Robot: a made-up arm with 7 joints.
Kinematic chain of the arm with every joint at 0, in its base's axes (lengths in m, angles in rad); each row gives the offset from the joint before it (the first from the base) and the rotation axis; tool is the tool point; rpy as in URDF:
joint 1: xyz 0.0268 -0.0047 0.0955 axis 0 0.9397 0.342
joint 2: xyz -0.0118 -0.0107 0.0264 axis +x
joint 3: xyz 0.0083 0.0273 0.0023 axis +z
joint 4: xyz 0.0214 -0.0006 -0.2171 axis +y
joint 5: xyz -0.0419 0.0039 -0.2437 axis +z
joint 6: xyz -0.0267 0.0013 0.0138 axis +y
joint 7: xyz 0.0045 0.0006 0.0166 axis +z
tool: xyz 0.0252 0.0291 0.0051 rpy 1.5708 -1.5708 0
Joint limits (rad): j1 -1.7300..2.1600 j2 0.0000..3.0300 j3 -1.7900..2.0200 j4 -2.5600..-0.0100 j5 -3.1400..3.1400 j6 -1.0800..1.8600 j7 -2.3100..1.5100
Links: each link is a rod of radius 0.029 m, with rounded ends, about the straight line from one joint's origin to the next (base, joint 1, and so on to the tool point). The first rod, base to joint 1, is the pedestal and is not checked.
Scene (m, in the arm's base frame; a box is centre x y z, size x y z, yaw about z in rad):
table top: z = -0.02
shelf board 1: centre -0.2 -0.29 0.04 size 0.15 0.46 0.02 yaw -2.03
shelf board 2: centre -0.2 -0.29 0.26 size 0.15 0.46 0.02 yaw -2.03
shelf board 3: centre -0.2 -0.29 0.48 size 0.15 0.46 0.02 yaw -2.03
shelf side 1: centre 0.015 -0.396 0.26 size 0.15 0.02 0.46 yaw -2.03
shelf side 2: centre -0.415 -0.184 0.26 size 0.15 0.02 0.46 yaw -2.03
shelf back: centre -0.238 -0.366 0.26 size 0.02 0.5 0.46 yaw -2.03
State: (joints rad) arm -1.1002 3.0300 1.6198 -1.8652 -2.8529 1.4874 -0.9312
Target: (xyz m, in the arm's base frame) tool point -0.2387 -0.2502 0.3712
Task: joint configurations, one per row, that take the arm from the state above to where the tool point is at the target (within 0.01 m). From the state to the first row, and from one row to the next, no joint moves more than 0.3 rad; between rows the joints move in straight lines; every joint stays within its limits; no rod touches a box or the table.
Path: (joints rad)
1: -1.0871 2.7514 1.6754 -2.0968 -2.8257 1.6116 -0.8288
2: -1.0741 2.4728 1.7311 -2.3284 -2.7984 1.7358 -0.7265
3: -1.0610 2.1942 1.7867 -2.5600 -2.7712 1.8600 -0.6241
4: -0.9218 2.3032 1.5493 -2.2861 -2.8101 1.6566 -0.7508
5: -0.7826 2.4122 1.3119 -2.0121 -2.8490 1.4533 -0.8776
6: -0.7640 2.7096 1.3614 -1.7191 -2.8504 1.4643 -0.8990
7: -0.7453 3.0071 1.4109 -1.4262 -2.8518 1.4753 -0.9205

